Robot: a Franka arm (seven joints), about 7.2 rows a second.
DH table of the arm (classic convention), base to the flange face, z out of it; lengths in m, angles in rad. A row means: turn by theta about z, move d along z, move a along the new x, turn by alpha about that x. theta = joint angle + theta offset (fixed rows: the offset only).
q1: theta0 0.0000; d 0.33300; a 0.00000; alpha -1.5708
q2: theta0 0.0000; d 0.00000; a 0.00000; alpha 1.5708
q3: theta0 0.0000; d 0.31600; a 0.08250; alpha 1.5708
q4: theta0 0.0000; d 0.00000; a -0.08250; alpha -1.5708
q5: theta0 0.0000; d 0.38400; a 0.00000; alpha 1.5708
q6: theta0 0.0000; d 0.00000; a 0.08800; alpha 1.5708
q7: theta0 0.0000; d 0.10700; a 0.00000; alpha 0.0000
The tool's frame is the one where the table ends.
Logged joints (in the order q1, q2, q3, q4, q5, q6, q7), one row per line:
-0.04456 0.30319 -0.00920 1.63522 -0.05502 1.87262 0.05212
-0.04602 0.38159 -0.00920 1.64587 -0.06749 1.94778 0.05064
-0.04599 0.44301 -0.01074 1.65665 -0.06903 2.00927 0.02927
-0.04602 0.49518 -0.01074 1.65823 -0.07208 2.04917 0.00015
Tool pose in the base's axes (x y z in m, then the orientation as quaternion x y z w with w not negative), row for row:
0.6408 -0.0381 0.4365 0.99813 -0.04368 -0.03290 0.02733
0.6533 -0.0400 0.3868 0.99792 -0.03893 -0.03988 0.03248
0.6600 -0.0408 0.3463 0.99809 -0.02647 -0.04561 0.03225
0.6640 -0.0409 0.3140 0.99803 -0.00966 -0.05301 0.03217
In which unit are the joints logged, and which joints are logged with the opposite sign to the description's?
The joints are logged in radians. Opposite sign: q4.
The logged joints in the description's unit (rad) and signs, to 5 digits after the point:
-0.04456 0.30319 -0.00920 -1.63522 -0.05502 1.87262 0.05212
-0.04602 0.38159 -0.00920 -1.64587 -0.06749 1.94778 0.05064
-0.04599 0.44301 -0.01074 -1.65665 -0.06903 2.00927 0.02927
-0.04602 0.49518 -0.01074 -1.65823 -0.07208 2.04917 0.00015

